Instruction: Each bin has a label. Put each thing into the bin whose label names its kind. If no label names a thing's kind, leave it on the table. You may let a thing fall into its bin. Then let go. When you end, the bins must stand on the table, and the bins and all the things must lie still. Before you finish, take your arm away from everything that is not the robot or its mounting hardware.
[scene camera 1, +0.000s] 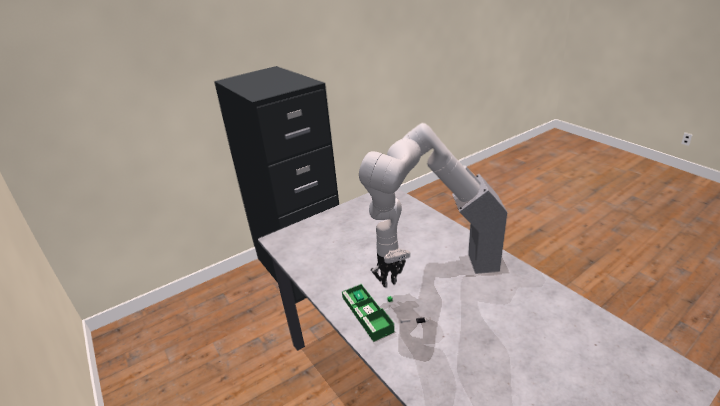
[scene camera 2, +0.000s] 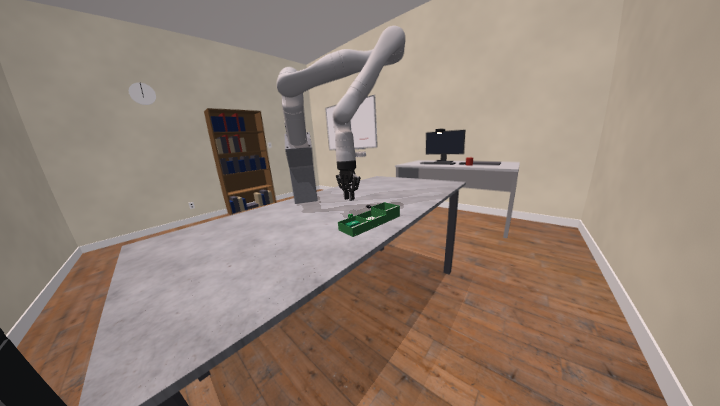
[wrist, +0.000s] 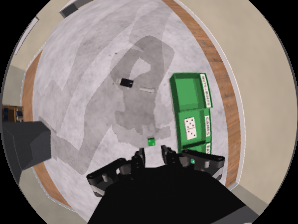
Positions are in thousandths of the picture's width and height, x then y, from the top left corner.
A three joined green bins shows in scene camera 1 (527, 784), in scene camera 2 (534, 523) and in the wrist view (633, 422).
